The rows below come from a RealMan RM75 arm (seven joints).
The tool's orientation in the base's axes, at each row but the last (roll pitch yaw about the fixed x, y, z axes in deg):
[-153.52 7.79 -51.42]
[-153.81 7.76 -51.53]
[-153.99 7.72 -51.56]
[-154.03 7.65 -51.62]
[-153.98 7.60 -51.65]
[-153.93 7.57 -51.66]
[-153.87 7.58 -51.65]
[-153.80 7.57 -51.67]
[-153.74 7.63 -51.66]
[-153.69 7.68 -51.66]
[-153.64 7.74 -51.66]
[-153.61 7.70 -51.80]
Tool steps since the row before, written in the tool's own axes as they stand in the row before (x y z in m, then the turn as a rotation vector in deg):
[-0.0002 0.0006 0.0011 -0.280 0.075 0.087]
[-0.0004 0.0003 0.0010 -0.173 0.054 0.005]
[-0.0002 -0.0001 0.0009 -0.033 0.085 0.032]
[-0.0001 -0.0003 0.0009 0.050 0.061 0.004]
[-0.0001 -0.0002 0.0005 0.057 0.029 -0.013]
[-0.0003 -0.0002 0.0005 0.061 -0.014 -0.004]
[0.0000 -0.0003 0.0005 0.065 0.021 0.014]
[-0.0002 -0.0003 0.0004 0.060 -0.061 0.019]
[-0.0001 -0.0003 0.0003 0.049 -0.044 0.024]
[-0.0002 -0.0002 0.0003 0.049 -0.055 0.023]
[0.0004 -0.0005 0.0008 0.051 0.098 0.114]
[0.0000 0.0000 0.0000 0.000 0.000 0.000]
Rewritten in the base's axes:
[-0.0003 0.0003 -0.0012 -0.205 0.211 -0.072]
[-0.0002 0.0005 -0.0010 -0.145 0.108 -0.005]
[0.0002 0.0005 -0.0007 -0.075 -0.006 -0.061]
[0.0004 0.0006 -0.0007 -0.013 -0.069 -0.037]
[0.0002 0.0004 -0.0003 0.010 -0.064 -0.009]
[0.0001 0.0005 -0.0003 0.047 -0.042 0.002]
[0.0004 0.0003 -0.0003 0.028 -0.056 -0.030]
[0.0002 0.0005 -0.0002 0.087 -0.009 0.002]
[0.0002 0.0003 -0.0001 0.069 -0.007 -0.009]
[0.0001 0.0004 -0.0002 0.077 -0.002 -0.003]
[0.0008 0.0002 -0.0005 -0.010 -0.047 -0.151]
[0.0000 0.0000 0.0000 0.000 0.000 0.000]

